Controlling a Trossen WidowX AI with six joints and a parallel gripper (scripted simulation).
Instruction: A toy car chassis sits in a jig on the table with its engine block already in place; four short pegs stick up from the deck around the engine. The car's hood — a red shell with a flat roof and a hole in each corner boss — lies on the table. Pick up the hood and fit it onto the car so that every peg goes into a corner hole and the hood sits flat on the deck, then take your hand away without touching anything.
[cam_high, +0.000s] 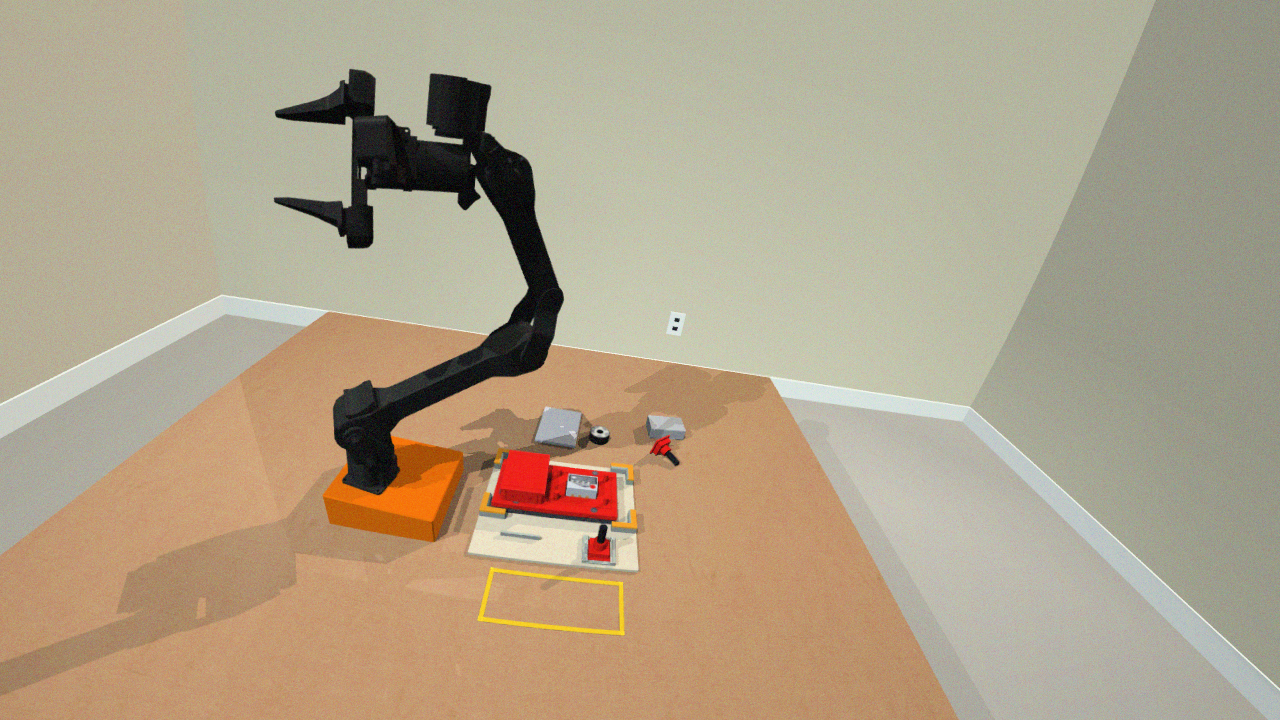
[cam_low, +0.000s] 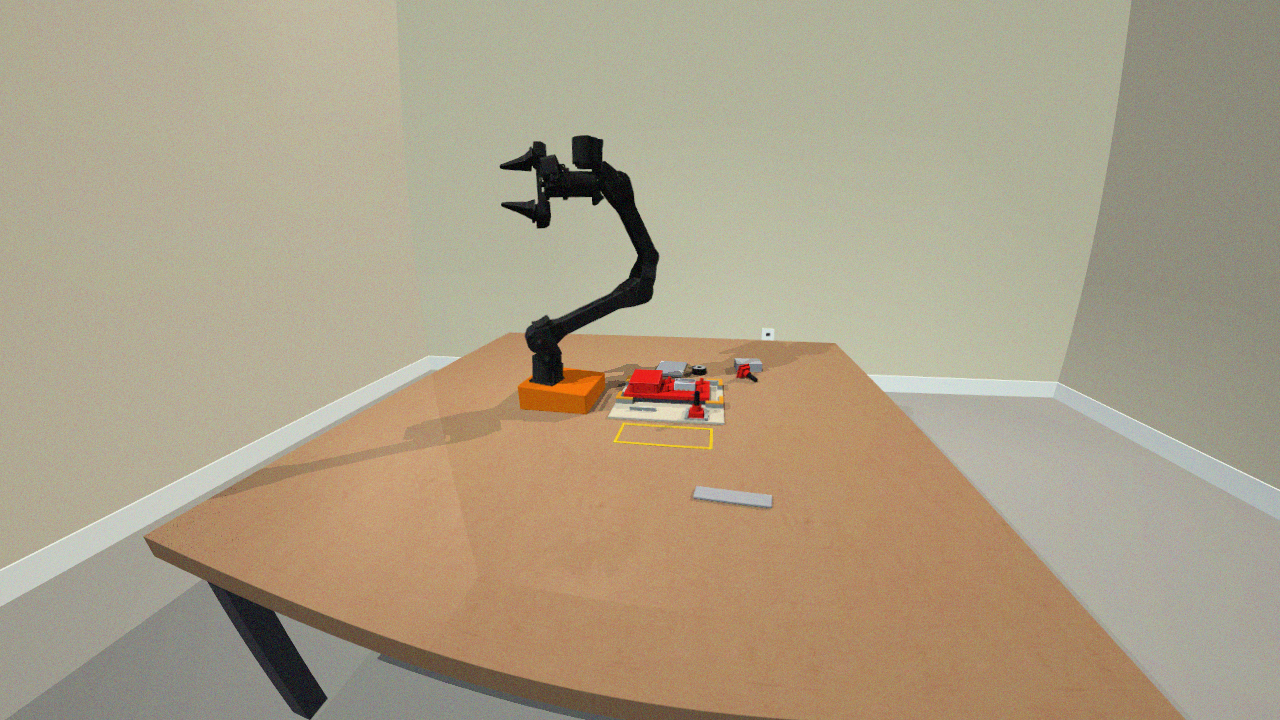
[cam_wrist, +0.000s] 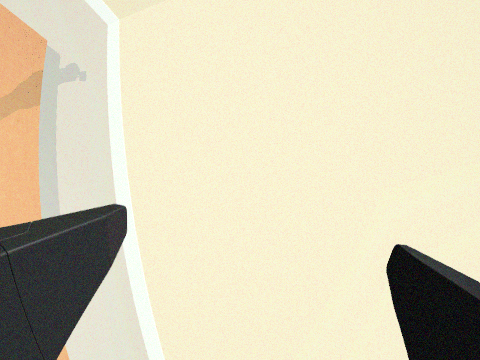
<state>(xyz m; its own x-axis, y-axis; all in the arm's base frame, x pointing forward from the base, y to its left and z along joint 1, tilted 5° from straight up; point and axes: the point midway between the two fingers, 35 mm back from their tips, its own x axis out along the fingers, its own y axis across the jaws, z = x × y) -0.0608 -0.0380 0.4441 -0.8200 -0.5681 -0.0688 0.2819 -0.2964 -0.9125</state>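
My gripper tip is now 280 mm short of the red hood, 140 mm to the right of it and 460 mm above it. The rest, counted from my gripper tip: black wheel (380 mm ahead, 330 mm to the left, 490 mm below); then cream jig (350 mm ahead, 130 mm to the left, 490 mm below); then grey engine block (370 mm ahead, 160 mm to the left, 480 mm below).
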